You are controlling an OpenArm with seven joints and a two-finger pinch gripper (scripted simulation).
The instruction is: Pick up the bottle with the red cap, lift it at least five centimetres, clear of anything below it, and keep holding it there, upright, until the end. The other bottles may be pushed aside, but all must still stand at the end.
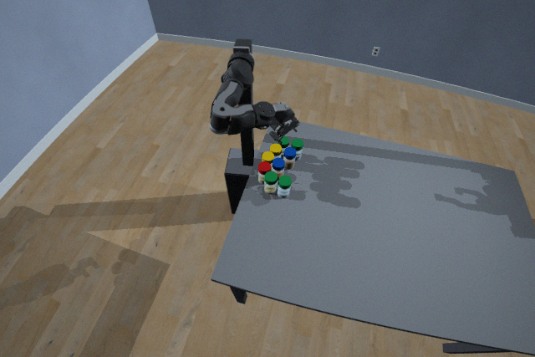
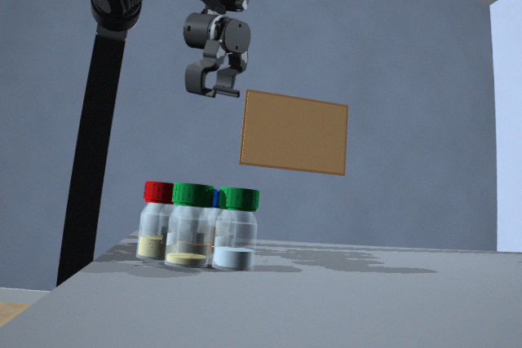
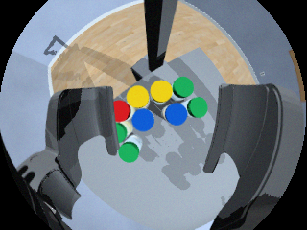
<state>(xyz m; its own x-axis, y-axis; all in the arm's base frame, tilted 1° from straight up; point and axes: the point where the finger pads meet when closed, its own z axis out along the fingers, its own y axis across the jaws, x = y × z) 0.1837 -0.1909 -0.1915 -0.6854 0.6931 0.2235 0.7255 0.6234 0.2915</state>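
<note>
My hand is 70 mm past the red-capped bottle, 50 mm to the left of it and 220 mm above it. Also, from my hand: yellow-capped bottle 60 mm behind, 10 mm to the left, 220 mm below; green-capped bottle 40 mm behind, 100 mm to the right, 220 mm below.
</note>
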